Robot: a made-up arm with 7 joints. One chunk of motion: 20 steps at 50 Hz.
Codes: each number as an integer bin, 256 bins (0 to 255) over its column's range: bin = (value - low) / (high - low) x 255, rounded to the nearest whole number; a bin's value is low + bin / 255 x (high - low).
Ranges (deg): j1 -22..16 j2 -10..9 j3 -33..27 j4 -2..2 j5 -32..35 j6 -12..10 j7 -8..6
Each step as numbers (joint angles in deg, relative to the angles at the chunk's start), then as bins.
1 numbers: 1.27 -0.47 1.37 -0.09 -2.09 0.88 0.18
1 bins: 156 128 146 122 114 149 149
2 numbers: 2.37 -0.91 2.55 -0.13 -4.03 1.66 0.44
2 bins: 164 122 151 119 106 158 154
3 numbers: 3.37 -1.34 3.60 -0.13 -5.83 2.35 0.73
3 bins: 170 116 156 119 100 166 159
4 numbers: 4.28 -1.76 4.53 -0.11 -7.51 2.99 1.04
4 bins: 176 111 160 120 93 174 165
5 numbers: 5.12 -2.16 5.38 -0.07 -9.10 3.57 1.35
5 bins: 182 105 163 123 87 180 170
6 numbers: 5.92 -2.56 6.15 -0.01 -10.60 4.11 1.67
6 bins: 187 100 166 127 81 187 176
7 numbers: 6.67 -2.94 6.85 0.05 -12.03 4.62 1.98
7 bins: 192 95 169 131 76 193 182
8 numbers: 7.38 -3.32 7.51 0.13 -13.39 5.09 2.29
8 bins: 197 90 172 136 71 198 187
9 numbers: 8.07 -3.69 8.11 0.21 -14.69 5.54 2.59
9 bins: 202 85 175 141 66 203 193
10 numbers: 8.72 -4.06 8.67 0.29 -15.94 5.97 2.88
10 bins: 206 80 177 146 61 208 198
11 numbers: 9.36 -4.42 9.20 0.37 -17.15 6.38 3.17
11 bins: 210 75 179 151 57 213 203
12 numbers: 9.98 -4.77 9.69 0.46 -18.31 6.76 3.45
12 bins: 215 70 181 157 52 217 209
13 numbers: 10.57 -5.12 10.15 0.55 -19.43 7.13 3.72
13 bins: 219 65 183 163 48 222 213
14 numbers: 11.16 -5.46 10.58 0.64 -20.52 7.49 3.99
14 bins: 223 61 185 168 44 226 218
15 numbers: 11.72 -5.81 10.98 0.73 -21.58 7.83 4.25
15 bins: 226 56 187 174 40 230 223
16 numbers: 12.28 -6.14 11.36 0.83 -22.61 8.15 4.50
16 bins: 230 52 189 180 36 234 228
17 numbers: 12.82 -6.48 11.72 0.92 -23.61 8.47 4.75
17 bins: 234 47 190 186 32 237 232
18 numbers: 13.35 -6.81 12.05 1.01 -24.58 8.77 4.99
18 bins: 237 43 191 192 28 241 237
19 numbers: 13.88 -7.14 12.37 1.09 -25.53 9.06 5.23
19 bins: 241 38 193 197 25 244 241
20 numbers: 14.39 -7.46 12.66 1.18 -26.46 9.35 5.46
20 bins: 244 34 194 203 21 247 245
